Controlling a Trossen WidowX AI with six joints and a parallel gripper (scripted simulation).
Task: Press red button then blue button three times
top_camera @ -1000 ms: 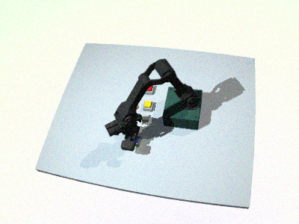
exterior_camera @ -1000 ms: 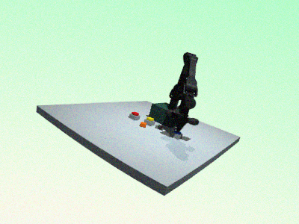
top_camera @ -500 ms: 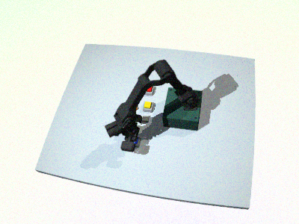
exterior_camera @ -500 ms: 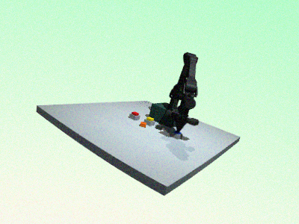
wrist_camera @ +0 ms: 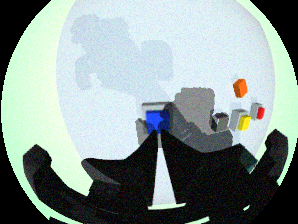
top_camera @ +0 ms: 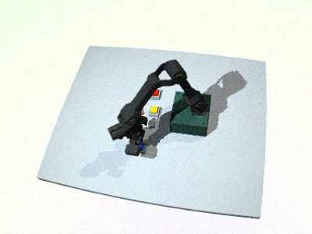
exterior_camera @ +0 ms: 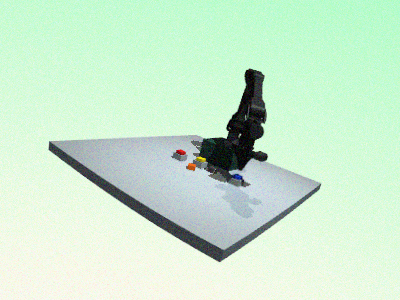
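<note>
Now: gripper tip 3 cm above the blue button. Round my gripper tip: grey block (5 cm behind, 13 cm to the right, 5 cm below); then orange block (2 cm ahead, 20 cm to the right, 5 cm below); then yellow button (6 cm behind, 20 cm to the right, 3 cm below).
</note>
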